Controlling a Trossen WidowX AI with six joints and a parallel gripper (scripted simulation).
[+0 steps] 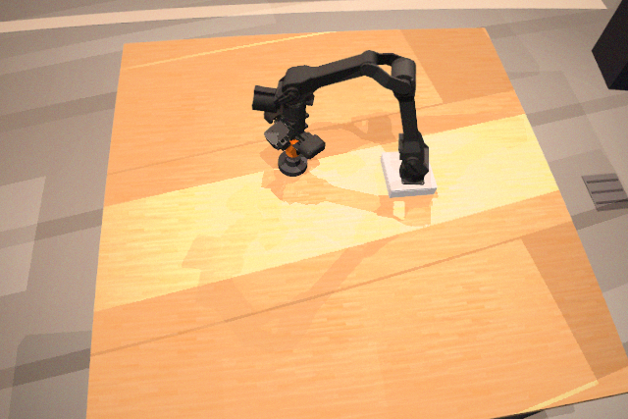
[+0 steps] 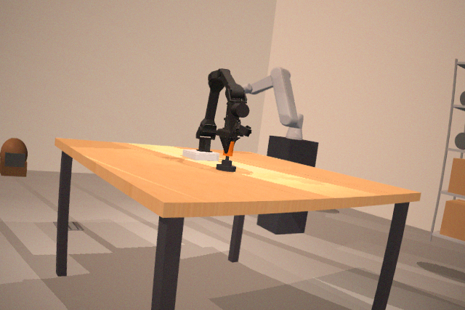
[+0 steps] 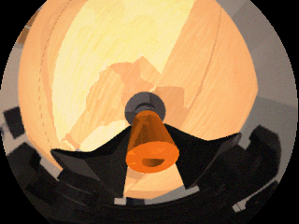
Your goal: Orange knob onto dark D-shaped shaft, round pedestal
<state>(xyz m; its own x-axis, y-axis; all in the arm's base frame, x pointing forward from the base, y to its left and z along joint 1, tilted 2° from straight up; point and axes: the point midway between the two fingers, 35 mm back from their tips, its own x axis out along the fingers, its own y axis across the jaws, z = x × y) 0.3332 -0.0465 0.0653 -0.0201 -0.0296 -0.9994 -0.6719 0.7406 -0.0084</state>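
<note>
Right now my gripper tip is 20 mm below the orange knob. From my gripper tip the other things lie so: round pedestal (40 mm below).
</note>
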